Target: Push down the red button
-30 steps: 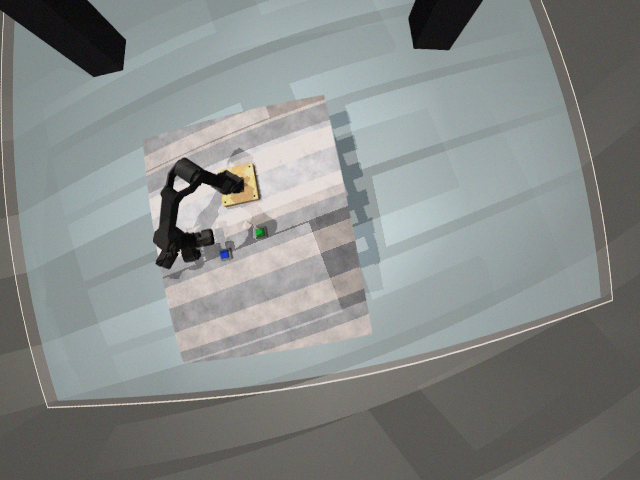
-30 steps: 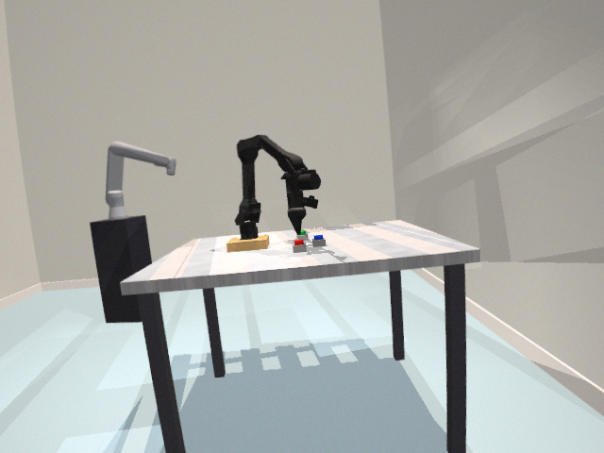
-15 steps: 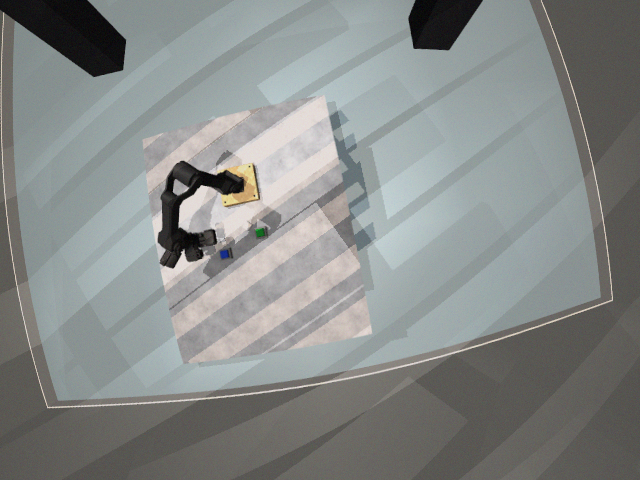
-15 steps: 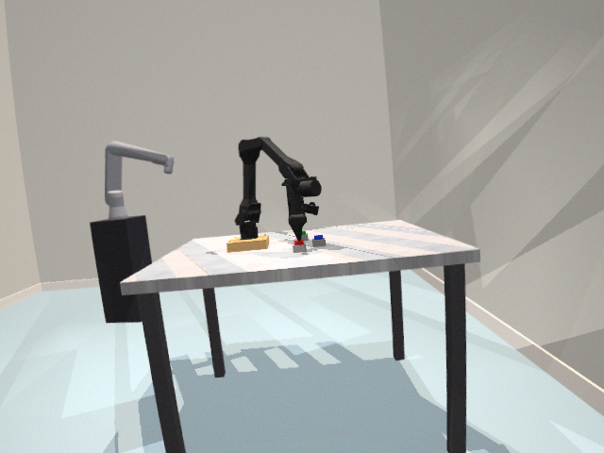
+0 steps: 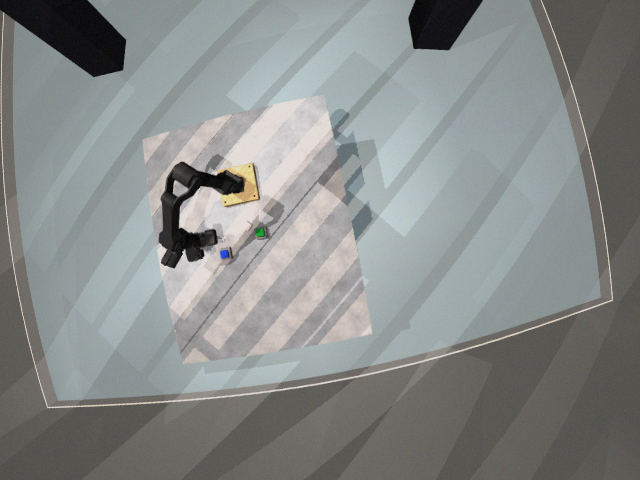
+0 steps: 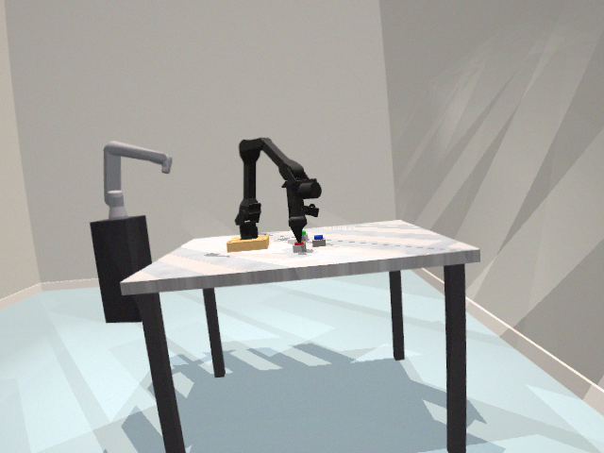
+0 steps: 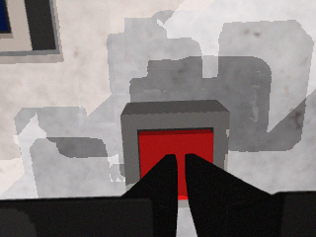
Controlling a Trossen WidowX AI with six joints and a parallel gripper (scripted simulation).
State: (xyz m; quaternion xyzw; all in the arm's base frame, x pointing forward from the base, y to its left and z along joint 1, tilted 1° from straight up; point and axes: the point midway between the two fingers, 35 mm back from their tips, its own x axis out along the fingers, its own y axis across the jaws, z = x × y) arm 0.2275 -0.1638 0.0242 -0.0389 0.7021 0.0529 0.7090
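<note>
Right now my gripper tip is 1 cm above the red button. The rest, counted from my gripper tip: green button: 2 cm behind, 25 cm to the left; blue button: 6 cm ahead, 9 cm to the left.
</note>
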